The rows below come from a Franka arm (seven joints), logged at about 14 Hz.
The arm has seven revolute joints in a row. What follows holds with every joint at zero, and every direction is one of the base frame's. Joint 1 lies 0.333 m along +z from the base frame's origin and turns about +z. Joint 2 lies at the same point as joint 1 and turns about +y. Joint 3 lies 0.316 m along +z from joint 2 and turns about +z. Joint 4 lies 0.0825 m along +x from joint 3 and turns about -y. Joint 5 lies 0.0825 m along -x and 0.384 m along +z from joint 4 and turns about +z. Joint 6 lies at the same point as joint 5 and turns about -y. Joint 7 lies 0.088 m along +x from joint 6 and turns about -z. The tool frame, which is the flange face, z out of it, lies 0.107 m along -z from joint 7; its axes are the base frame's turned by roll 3.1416, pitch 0 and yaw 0 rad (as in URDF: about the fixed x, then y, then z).
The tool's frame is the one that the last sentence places.
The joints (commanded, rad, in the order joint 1, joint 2, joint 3, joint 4, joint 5, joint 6, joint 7), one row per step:
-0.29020 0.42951 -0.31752 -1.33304 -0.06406 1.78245 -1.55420
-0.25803 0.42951 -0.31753 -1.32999 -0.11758 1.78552 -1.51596
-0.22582 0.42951 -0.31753 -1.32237 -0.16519 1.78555 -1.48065
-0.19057 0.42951 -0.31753 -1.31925 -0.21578 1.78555 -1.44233
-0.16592 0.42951 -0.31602 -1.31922 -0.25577 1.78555 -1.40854
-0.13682 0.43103 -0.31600 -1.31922 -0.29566 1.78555 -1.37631
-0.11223 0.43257 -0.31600 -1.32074 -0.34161 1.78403 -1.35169
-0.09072 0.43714 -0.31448 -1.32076 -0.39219 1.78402 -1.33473
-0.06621 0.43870 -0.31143 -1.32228 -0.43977 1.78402 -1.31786
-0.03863 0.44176 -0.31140 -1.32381 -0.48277 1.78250 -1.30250
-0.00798 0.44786 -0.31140 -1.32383 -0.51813 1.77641 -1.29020
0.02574 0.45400 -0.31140 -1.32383 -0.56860 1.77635 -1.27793
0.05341 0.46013 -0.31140 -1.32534 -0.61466 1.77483 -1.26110
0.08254 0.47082 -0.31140 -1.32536 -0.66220 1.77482 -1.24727
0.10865 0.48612 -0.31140 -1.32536 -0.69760 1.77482 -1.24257
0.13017 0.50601 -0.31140 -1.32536 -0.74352 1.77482 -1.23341
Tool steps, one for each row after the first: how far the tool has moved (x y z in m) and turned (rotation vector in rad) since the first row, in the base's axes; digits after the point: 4 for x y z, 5 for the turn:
0.0097 0.0150 0.0027 -0.05017 0.01621 0.00496
0.0195 0.0309 0.0075 -0.09720 0.02535 0.01180
0.0294 0.0487 0.0104 -0.14584 0.03585 0.01900
0.0360 0.0617 0.0115 -0.18360 0.04302 0.01957
0.0436 0.0768 0.0118 -0.22226 0.04974 0.02514
0.0492 0.0889 0.0116 -0.26506 0.06234 0.03438
0.0550 0.0996 0.0105 -0.31203 0.07766 0.05130
0.0611 0.1134 0.0106 -0.35620 0.08767 0.07197
0.0672 0.1282 0.0098 -0.39736 0.09770 0.09338
0.0740 0.1456 0.0071 -0.43119 0.10976 0.11793
0.0816 0.1645 0.0058 -0.48127 0.11880 0.15105
0.0873 0.1798 0.0035 -0.52719 0.12667 0.17302
0.0940 0.1966 -0.0007 -0.57546 0.13557 0.20147
0.1007 0.2124 -0.0086 -0.61152 0.14937 0.23437
0.1070 0.2249 -0.0189 -0.65819 0.16806 0.26303

